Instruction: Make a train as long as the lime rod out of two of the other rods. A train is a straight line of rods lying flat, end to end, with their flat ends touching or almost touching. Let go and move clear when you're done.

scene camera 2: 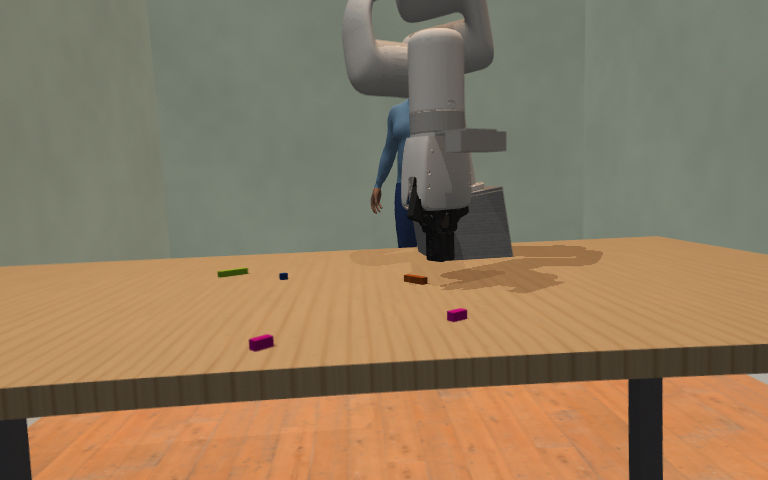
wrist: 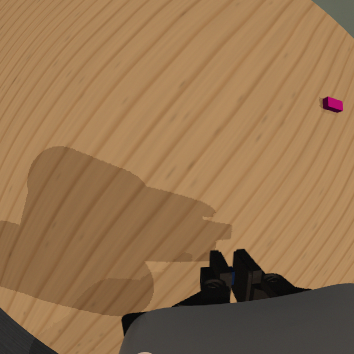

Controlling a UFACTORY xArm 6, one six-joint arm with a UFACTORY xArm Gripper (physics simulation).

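Places are measured from the arm's base along level axes (x ahead, y left, z up), in metres.
Where they show: gripper, fingertip midpoint: (scene camera 2: 440, 260) (wrist: 224, 268).
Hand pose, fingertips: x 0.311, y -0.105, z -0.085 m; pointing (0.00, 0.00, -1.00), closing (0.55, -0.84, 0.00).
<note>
Things, the pixels of their top centre, and the offset from my fingertips. "spot": a spot on its surface instead. Level surfaces: height alone.
- lime rod at its top centre: (scene camera 2: 232, 269) dx -0.219, dy -0.316, dz -0.028 m
- small blue rod at its top centre: (scene camera 2: 283, 273) dx -0.146, dy -0.226, dz -0.028 m
- orange rod at its top centre: (scene camera 2: 415, 276) dx -0.044, dy -0.028, dz -0.028 m
- magenta rod at a spot on its surface: (wrist: 333, 104) spot: dx +0.174, dy -0.025, dz -0.028 m
- table at its surface level: dz -0.038 m
My gripper (scene camera 2: 440, 258) (wrist: 224, 268) is above the table, shut on a blue rod (wrist: 233, 277); a small part of the rod shows between the fingers in the wrist view, and it is hidden in the scene view. In the scene view, the lime rod (scene camera 2: 232, 272) lies flat at the left, with a small blue rod (scene camera 2: 283, 276) apart from it to its right. An orange rod (scene camera 2: 415, 279) lies in front of my gripper, slightly left. Two magenta rods lie nearer the front edge, one (scene camera 2: 457, 315) at the right and one (scene camera 2: 261, 343) at the left.
A magenta rod (wrist: 333, 104) shows at the upper right of the wrist view. The arm's grey base block (scene camera 2: 487, 226) stands at the back of the table (scene camera 2: 339, 322), behind my gripper. The arm's shadow falls to the right of the gripper in the scene view. A person stands behind the table.
</note>
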